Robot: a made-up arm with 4 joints.
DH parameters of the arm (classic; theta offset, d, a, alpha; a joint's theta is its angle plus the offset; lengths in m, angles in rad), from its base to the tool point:
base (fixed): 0 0.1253 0 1.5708
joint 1: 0 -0.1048 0.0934 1.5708
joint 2: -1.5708 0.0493 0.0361 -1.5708
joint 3: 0 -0.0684 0.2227 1.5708
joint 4: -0.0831 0 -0.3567 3.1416
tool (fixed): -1.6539 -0.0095 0 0
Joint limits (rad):
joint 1: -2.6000..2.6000
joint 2: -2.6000..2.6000
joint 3: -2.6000..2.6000
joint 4: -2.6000..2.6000
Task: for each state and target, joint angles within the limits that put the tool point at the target. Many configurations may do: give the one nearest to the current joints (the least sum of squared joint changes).
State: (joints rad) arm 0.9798 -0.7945 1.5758 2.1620
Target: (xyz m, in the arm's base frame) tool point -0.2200 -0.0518 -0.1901
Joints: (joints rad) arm 1.5782 -0.6421 1.3100 1.8257
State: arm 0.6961 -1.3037 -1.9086 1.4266
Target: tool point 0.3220 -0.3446 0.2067
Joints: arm 1.0795 -1.3467 -2.4717 1.9535
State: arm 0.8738 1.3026 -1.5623 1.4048
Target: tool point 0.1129 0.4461 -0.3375
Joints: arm 0.2979 1.1582 -1.5729 2.2613
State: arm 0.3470 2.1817 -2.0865 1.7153
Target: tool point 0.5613 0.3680 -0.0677
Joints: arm 0.6298 2.1019 -1.4508 2.3064
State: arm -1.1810 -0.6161 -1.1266 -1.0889
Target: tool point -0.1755 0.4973 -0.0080
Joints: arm -1.2800 -0.8455 -0.5532 -1.6591
